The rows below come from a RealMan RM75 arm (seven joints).
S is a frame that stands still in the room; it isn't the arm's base.
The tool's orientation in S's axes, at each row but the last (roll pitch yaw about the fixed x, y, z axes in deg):
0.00 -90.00 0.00
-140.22 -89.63 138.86
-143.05 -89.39 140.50
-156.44 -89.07 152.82
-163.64 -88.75 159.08
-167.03 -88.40 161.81
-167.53 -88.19 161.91
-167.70 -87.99 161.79
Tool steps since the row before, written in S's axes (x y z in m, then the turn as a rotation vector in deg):
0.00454 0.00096 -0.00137 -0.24 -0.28 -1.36
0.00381 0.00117 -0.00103 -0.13 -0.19 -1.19
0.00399 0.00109 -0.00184 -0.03 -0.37 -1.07
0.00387 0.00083 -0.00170 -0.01 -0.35 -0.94
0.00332 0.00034 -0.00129 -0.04 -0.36 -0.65
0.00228 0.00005 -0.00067 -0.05 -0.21 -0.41
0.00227 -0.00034 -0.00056 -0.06 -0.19 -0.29
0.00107 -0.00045 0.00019 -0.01 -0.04 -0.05
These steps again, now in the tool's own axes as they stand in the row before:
-0.00137 0.00096 -0.00454 -1.36 -0.28 0.24
-0.00104 0.00126 -0.00378 -1.19 -0.19 0.13
-0.00187 0.00128 -0.00392 -1.07 -0.36 0.02
-0.00175 0.00108 -0.00378 -0.94 -0.34 0.00
-0.00135 0.00061 -0.00325 -0.65 -0.36 0.02
-0.00073 0.00026 -0.00225 -0.41 -0.21 0.04
-0.00063 -0.00011 -0.00227 -0.29 -0.19 0.05
0.00015 -0.00034 -0.00112 -0.05 -0.04 0.01

